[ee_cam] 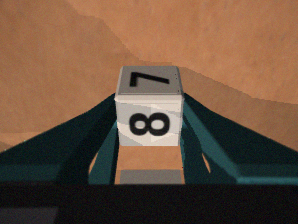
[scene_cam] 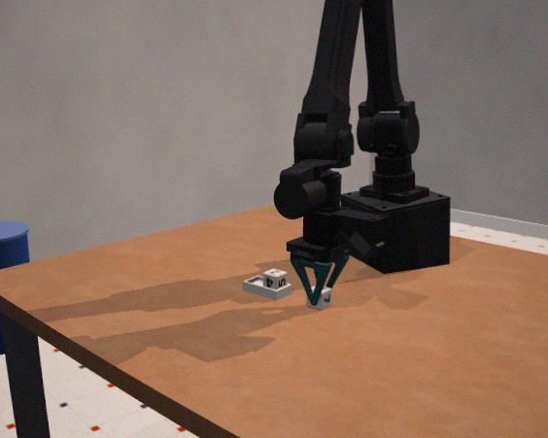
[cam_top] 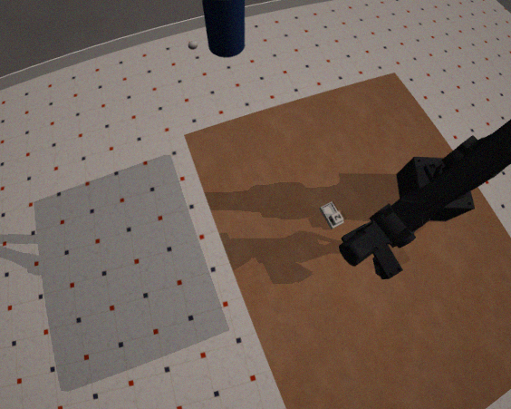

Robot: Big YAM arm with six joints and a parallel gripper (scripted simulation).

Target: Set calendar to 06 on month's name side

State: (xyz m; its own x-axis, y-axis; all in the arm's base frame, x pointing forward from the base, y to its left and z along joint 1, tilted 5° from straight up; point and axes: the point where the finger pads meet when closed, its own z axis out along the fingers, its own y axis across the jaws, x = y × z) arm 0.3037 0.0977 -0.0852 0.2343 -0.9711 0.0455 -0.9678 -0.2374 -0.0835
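Now: the white digit cube 10 mm below my hand. From my hand the other things lie so: white tray 100 mm to the right, 20 mm ahead, 10 mm below.
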